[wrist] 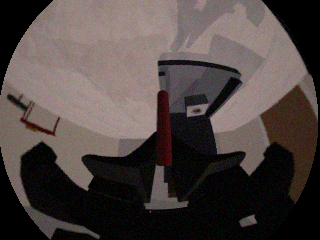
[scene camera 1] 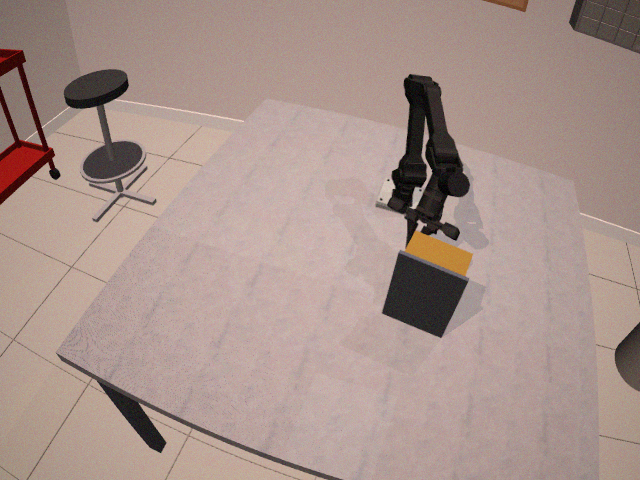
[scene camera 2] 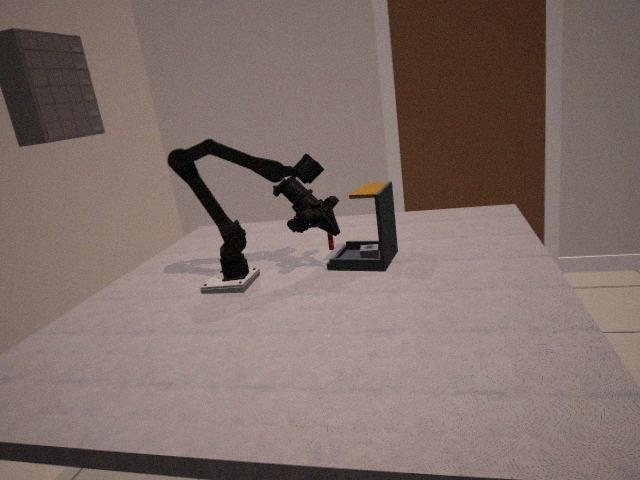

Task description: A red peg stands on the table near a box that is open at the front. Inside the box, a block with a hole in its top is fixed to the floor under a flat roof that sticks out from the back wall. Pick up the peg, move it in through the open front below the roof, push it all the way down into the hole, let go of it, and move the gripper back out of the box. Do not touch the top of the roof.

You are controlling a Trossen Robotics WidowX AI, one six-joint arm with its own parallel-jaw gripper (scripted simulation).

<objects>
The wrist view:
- my gripper
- back wall
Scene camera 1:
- my gripper
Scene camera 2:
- my gripper
</objects>
